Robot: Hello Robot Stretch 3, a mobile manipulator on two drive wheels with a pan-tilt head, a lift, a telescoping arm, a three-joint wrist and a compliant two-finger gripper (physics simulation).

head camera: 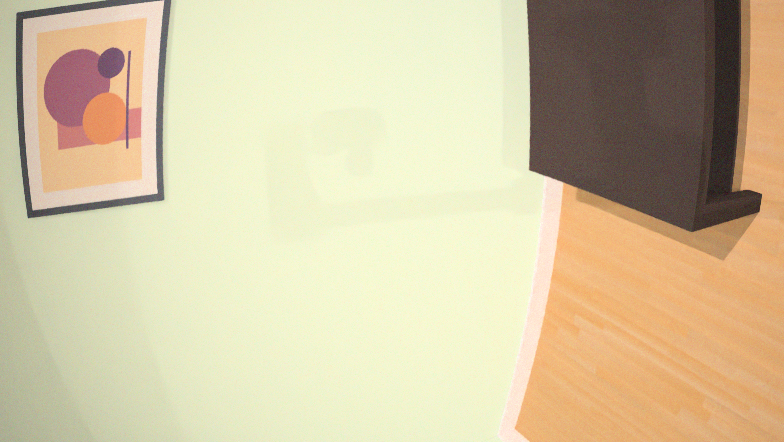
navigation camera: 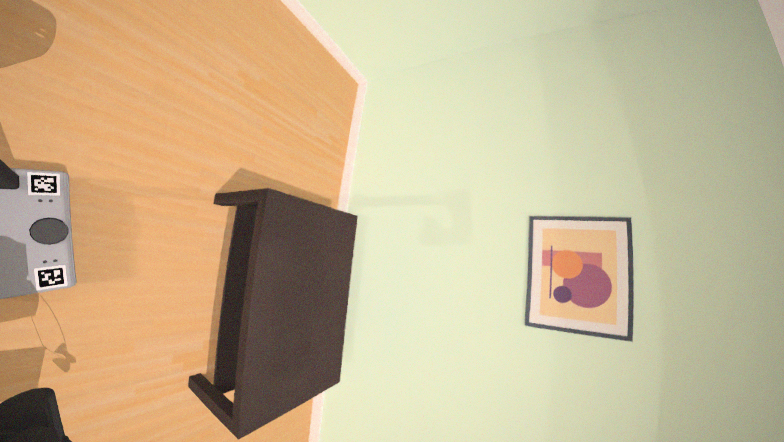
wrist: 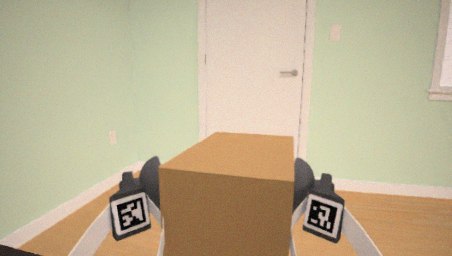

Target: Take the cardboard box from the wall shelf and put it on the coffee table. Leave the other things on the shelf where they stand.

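Where they show: robot's base at its link origin: [navigation camera: 49,228].
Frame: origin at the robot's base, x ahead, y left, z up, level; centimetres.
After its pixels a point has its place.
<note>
The brown cardboard box [wrist: 227,215] @(y -37.2, x -2.4, z 81.7 cm) is between the two rubber fingertips of my gripper [wrist: 226,176] @(y -44.7, x -2.5, z 80.3 cm) in the wrist view. The gripper is shut on it, one fingertip against each side, and the box looks upright. Its lower part is cut off by the view's edge. The dark brown coffee table [head camera: 614,93] @(y -14.9, x 72.7, z 45.0 cm) [navigation camera: 301,285] @(y -26.8, x 66.9, z 45.1 cm) stands against the green wall, at the top right in the head view and left of the middle in the navigation view. Nothing stands on the part of its top that shows. The wall shelf does not show in these views.
My grey base [navigation camera: 49,230] @(y 0.2, x 0.4, z 17.5 cm) is at the left in the navigation view, with wooden floor between it and the table. A framed picture [head camera: 93,109] @(y -23.9, x 132.1, z 150.8 cm) [navigation camera: 580,277] @(y -26.7, x 131.4, z 153.3 cm) hangs on the wall. A white door [wrist: 250,65] @(y -222.6, x -23.5, z 97.6 cm) and a window [wrist: 445,50] @(y -191.4, x -157.9, z 110.5 cm) show in the wrist view.
</note>
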